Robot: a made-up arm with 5 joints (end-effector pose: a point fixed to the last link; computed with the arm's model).
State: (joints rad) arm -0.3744 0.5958 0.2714 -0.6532 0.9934
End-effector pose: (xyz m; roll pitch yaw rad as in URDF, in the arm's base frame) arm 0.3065 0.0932 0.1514 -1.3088 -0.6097 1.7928
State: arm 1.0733 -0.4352 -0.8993 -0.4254 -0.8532
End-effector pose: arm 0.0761 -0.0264 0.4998 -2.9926 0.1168 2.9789
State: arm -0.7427 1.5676 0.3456 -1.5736 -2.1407
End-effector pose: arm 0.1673 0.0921 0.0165 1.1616 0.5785 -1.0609
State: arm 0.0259 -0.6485 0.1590 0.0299 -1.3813
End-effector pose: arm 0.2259 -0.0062 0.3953 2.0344 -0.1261 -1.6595
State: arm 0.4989 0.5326 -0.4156 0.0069 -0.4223
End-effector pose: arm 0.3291 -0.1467 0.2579 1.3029 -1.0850 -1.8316
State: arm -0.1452 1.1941 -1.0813 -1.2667 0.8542
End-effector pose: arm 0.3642 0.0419 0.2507 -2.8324 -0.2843 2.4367
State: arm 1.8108 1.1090 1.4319 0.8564 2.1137
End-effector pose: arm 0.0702 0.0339 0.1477 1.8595 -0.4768 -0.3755
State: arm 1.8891 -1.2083 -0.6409 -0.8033 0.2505
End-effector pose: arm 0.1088 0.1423 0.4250 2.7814 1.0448 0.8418
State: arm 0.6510 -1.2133 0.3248 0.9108 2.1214
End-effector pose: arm 0.1285 -0.0517 0.3771 -1.5454 0.5018 0.9320
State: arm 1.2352 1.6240 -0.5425 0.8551 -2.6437
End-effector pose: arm 0.1238 -0.1775 -0.0069 -0.1648 -0.3281 2.3829
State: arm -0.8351 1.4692 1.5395 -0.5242 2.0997
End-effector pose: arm 0.0313 -0.0391 0.1274 0.8549 -0.3745 2.7139
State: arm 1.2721 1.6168 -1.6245 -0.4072 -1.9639
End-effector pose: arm 0.1581 -0.3124 0.1974 2.0242 0.4020 -2.6545
